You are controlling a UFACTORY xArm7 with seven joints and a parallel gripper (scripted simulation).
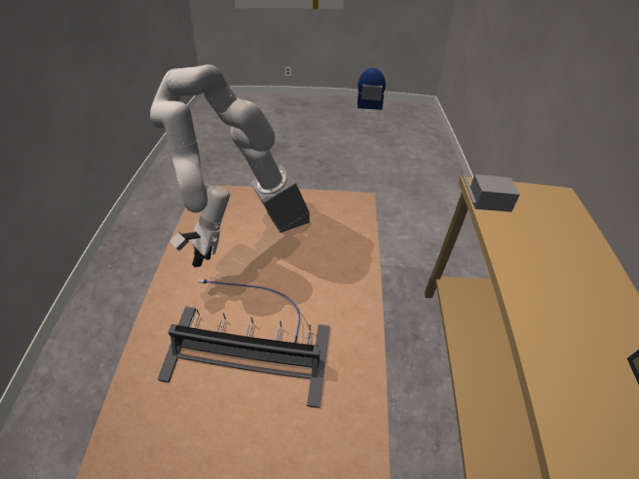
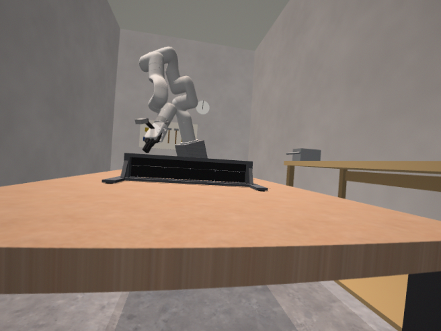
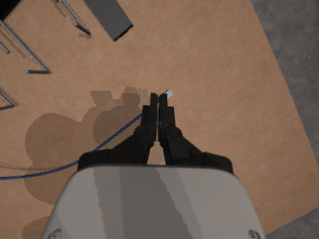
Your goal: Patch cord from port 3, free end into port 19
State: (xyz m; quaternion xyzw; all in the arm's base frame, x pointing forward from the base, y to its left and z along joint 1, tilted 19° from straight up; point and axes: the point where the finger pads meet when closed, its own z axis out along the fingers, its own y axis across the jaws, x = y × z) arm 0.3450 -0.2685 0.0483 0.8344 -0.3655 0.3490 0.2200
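Now: the cord end 1 cm behind my hand, 2 cm to the right of it and 13 cm below it.
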